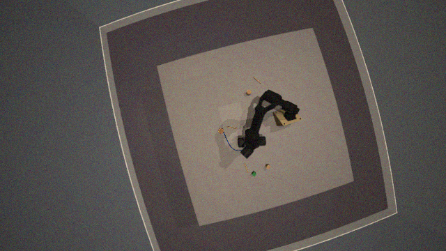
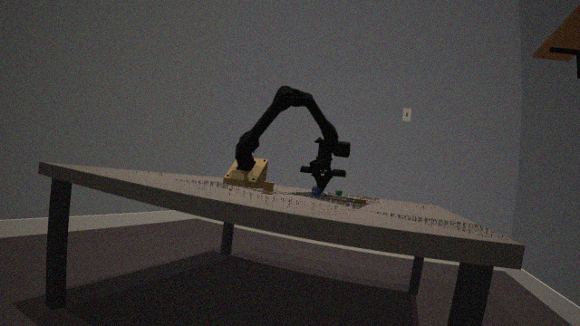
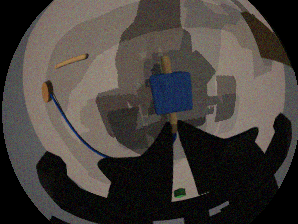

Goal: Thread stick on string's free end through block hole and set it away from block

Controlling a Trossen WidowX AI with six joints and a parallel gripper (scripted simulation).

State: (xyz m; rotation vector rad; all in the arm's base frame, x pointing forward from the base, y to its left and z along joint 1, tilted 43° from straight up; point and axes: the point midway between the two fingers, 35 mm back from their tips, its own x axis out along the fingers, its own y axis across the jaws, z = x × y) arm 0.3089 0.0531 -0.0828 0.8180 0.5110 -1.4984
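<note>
My gripper tip is 2 cm to the left of the thin wooden stick. The rest, counted from my gripper tip: green cube (3 cm ahead, 25 cm to the left); then blue block (1 cm behind, 4 cm to the right); then round wooden button (18 cm ahead, 12 cm to the right, 1 cm below).
</note>
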